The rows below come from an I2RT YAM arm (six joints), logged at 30 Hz.
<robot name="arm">
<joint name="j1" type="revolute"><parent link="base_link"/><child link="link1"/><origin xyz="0.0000 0.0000 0.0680"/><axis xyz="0 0 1"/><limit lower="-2.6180" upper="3.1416"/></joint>
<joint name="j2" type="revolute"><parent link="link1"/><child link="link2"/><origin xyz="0.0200 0.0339 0.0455"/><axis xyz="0 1 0"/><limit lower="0.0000" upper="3.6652"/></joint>
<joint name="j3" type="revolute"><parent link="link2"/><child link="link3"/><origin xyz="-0.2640 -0.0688 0.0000"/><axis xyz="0 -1 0"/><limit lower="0.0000" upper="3.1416"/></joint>
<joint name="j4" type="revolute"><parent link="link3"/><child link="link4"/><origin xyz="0.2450 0.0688 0.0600"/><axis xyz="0 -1 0"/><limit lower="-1.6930" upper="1.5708"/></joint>
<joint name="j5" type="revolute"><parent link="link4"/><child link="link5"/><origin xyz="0.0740 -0.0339 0.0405"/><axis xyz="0 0 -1"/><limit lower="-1.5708" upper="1.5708"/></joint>
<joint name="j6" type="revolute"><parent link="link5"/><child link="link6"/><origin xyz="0.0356 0.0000 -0.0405"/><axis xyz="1 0 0"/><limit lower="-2.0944" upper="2.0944"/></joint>
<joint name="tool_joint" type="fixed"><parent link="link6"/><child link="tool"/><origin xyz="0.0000 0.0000 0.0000" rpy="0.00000 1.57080 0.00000"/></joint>
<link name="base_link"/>
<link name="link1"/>
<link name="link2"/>
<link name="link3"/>
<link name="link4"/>
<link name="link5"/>
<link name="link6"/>
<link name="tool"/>
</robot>
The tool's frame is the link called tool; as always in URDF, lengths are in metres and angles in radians.
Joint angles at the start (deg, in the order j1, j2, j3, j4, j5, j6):
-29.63 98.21 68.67 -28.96 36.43 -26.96
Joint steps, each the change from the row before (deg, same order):
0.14 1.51 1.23 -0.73 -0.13 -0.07
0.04 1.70 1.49 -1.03 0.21 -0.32
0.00 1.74 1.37 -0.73 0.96 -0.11
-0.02 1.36 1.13 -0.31 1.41 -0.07
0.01 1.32 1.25 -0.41 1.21 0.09
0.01 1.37 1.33 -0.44 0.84 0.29
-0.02 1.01 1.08 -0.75 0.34 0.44
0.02 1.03 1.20 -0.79 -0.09 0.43
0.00 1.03 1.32 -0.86 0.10 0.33
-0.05 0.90 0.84 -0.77 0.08 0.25
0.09 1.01 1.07 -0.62 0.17 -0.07
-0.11 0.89 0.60 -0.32 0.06 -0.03
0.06 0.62 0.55 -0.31 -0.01 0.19
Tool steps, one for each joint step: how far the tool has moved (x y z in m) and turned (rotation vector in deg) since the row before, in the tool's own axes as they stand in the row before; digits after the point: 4 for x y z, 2 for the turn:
-0.0041 0.0024 0.0038 -0.52 0.57 -0.77
-0.0043 0.0017 0.0045 -0.28 0.96 -1.08
-0.0040 0.0016 0.0052 0.45 1.22 -0.77
-0.0036 0.0004 0.0040 1.06 1.04 -0.39
-0.0040 0.0002 0.0033 0.90 0.88 -0.22
-0.0043 0.0005 0.0034 0.58 0.70 -0.03
-0.0028 0.0004 0.0024 0.07 0.63 0.01
-0.0034 0.0005 0.0020 -0.29 0.36 0.01
-0.0035 -0.0001 0.0018 -0.10 0.43 -0.05
-0.0019 0.0010 0.0026 -0.19 0.63 -0.26
-0.0033 0.0011 0.0019 -0.04 0.39 -0.50
-0.0017 0.0014 0.0034 -0.13 0.52 -0.36
-0.0018 0.0012 0.0014 -0.14 0.21 -0.10

